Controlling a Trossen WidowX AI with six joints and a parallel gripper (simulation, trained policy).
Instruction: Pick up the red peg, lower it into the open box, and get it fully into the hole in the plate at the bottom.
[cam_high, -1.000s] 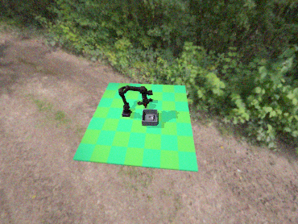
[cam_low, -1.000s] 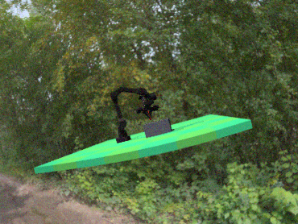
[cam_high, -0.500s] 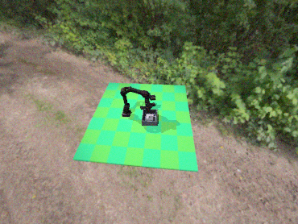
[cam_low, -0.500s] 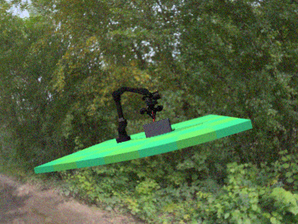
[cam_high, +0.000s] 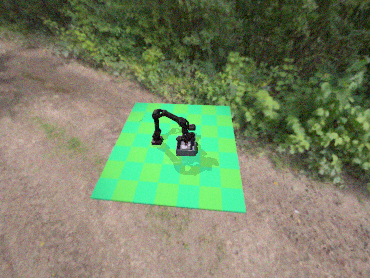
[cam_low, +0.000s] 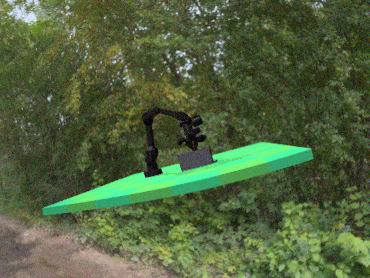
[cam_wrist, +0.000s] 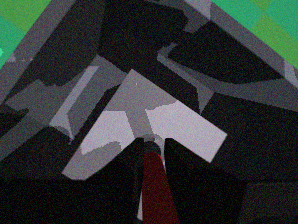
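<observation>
Right now my gripper tip is 2 cm to the right of the red peg, 2 cm below it and 1 cm past it. Round my gripper tip: box (6 cm below, 1 cm to the left, 1 cm behind); then grey plate (4 cm below, 1 cm to the left, 1 cm behind).
</observation>
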